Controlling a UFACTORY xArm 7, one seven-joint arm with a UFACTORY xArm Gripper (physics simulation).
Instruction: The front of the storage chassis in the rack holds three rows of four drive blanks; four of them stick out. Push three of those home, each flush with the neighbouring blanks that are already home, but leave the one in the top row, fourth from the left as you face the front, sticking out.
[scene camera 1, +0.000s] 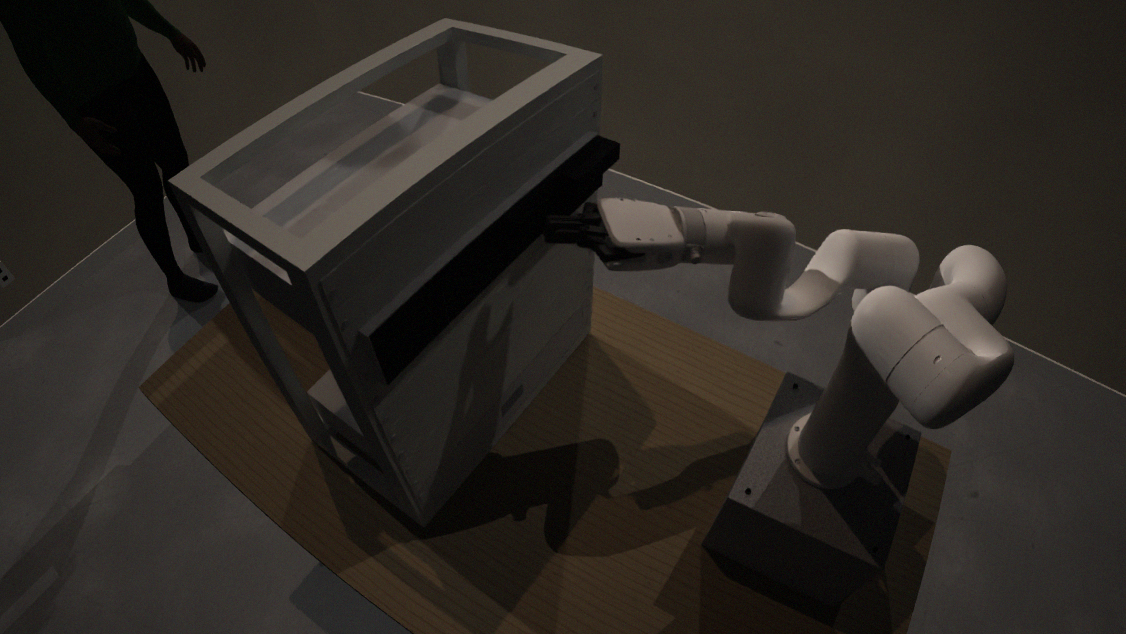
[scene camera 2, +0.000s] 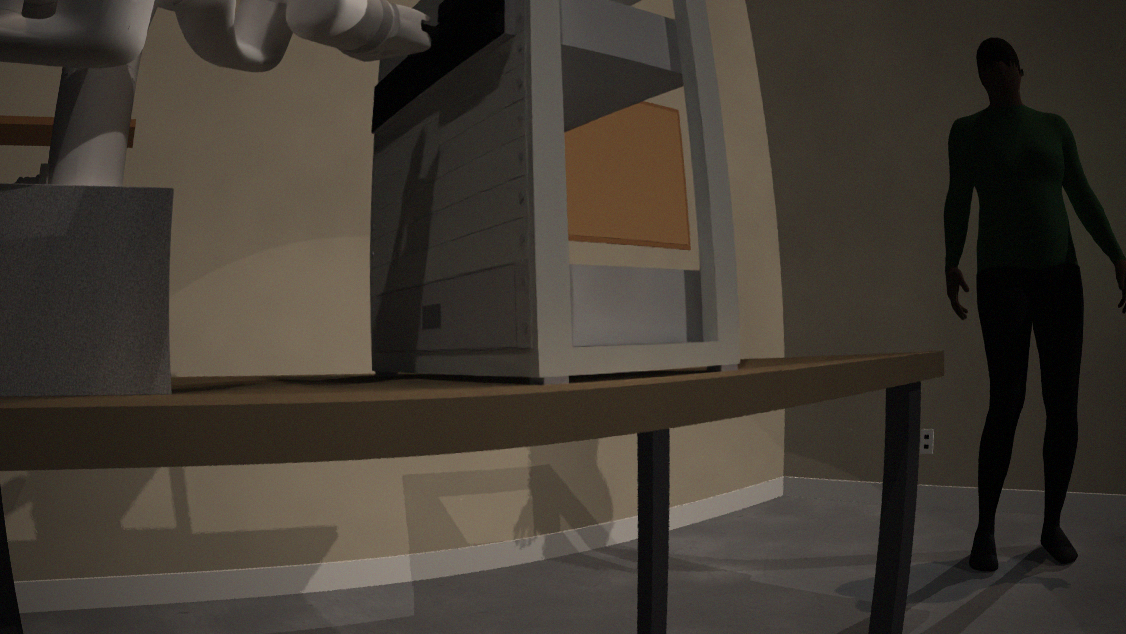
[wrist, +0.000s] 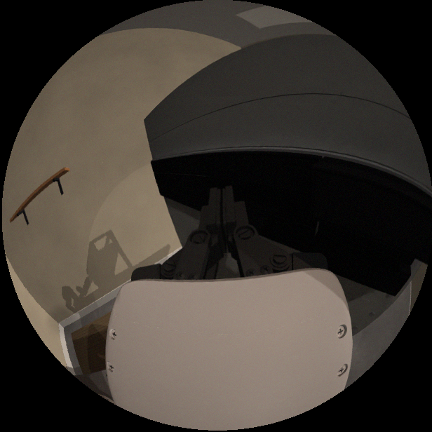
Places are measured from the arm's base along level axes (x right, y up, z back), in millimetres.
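Where they show: gripper, fingertip midpoint: (scene camera 1: 545, 229); arm's base, link origin: (scene camera 1: 825, 451) (scene camera 2: 82, 209).
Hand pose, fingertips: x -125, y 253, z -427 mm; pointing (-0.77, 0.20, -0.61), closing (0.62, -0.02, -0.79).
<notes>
Things, the pixels of their top centre, and the offset from my fingertips. "pt": a spot on its surface instead.
- grey rack, top centre: (scene camera 1: 396, 105) dx -65, dy +146, dz -181 mm
- black part, surface spot: (scene camera 1: 606, 151) pt dx +145, dy +34, dz -20 mm
The storage chassis (scene camera 1: 464, 279) (scene camera 2: 397, 90) (wrist: 270, 190) is a long, nearly black band across the upper front of the grey rack (scene camera 1: 295, 248) (scene camera 2: 549, 196). Its rows and separate blanks are mostly lost in the dark. A black part (scene camera 1: 606, 151) stands forward at the chassis's far end in the first scene view; I cannot tell for sure which blank it is. My gripper (scene camera 1: 549, 228) (wrist: 223, 201) is shut and empty. Its fingertips are at the chassis front, towards its right-hand end; contact cannot be made out. In the second scene view the fingertips are lost against the black front.
Grey panels lie above and below the chassis on the rack front. The rack stands on a wooden table (scene camera 1: 669, 338) (scene camera 2: 472, 409), with the arm's base block (scene camera 1: 772, 511) (scene camera 2: 86, 291) in front of it. A person (scene camera 1: 70, 63) (scene camera 2: 1016, 196) stands behind the rack.
</notes>
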